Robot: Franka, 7 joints.
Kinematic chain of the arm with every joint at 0, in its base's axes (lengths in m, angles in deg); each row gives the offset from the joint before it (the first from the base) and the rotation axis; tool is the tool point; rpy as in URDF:
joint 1: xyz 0 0 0.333 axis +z
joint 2: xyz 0 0 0 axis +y
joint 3: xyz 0 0 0.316 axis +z
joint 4: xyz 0.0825 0 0 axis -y
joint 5: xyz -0.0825 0 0.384 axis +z
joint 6: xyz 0 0 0 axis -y
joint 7: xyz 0.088 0 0 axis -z
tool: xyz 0 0 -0.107 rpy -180 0 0
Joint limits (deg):
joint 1: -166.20..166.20
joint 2: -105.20..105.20
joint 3: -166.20..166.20
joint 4: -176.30..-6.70
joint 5: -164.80..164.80
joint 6: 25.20..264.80
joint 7: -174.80..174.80
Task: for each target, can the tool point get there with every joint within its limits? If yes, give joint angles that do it. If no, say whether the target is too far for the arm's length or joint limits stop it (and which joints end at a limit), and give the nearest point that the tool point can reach.
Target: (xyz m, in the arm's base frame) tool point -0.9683 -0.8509 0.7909
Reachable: no: too far | nearest point -0.6073 -0.5336 0.6202 | short by 0.510 m
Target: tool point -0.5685 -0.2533 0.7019
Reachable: yes | joints 44.76 -79.59 56.78 -63.55 43.90 239.91 -120.06
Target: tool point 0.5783 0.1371 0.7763
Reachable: yes | joints 39.67 36.98 -81.70 -51.18 120.68 49.55 103.05
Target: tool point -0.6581 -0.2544 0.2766
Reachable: yes | joints 7.61 -66.38 -134.66 -65.51 58.33 240.20 -92.80
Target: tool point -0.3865 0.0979 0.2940
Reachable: yes | joints -109.22 1.52 -83.70 -135.53 -4.38 91.16 -53.38
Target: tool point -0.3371 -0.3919 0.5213
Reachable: yes | joints 137.59 43.22 106.43 -137.53 5.42 204.27 -3.35
